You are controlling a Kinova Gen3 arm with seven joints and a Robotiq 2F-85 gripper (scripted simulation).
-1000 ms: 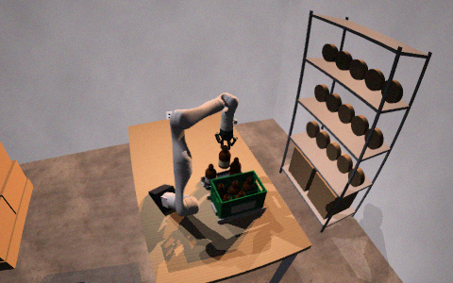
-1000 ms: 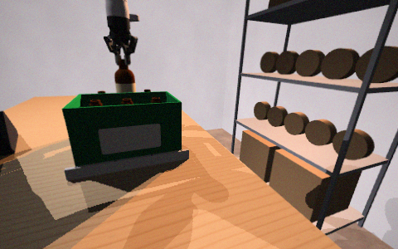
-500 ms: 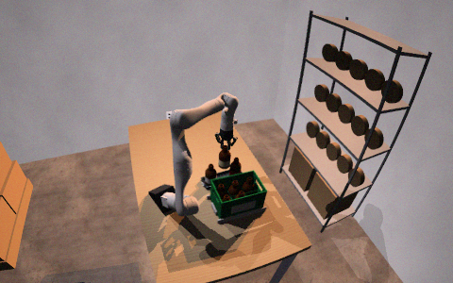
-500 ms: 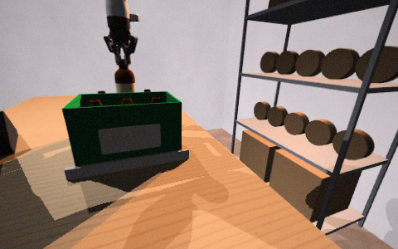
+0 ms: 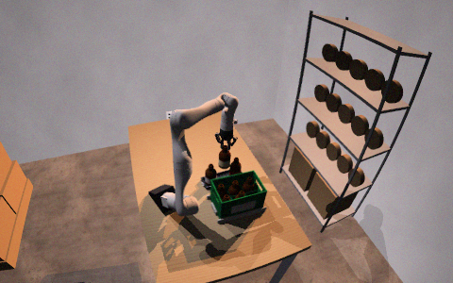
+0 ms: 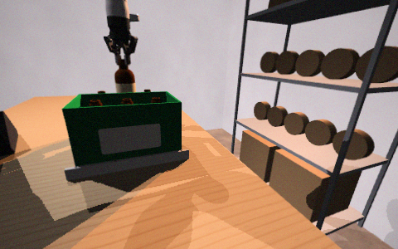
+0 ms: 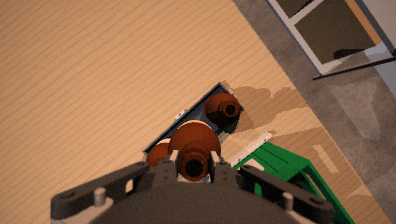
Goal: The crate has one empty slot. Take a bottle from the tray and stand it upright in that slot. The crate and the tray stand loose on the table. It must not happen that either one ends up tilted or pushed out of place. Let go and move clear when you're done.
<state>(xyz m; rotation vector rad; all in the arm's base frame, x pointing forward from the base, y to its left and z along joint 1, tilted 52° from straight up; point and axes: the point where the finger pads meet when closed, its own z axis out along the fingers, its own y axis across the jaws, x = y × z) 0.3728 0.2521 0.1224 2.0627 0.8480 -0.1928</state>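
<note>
Right now the brown bottle is 7 cm below my hand. The rest, counted from my hand: green crate 4 cm behind, 23 cm to the right, 19 cm below; then dark tray 26 cm below.
</note>
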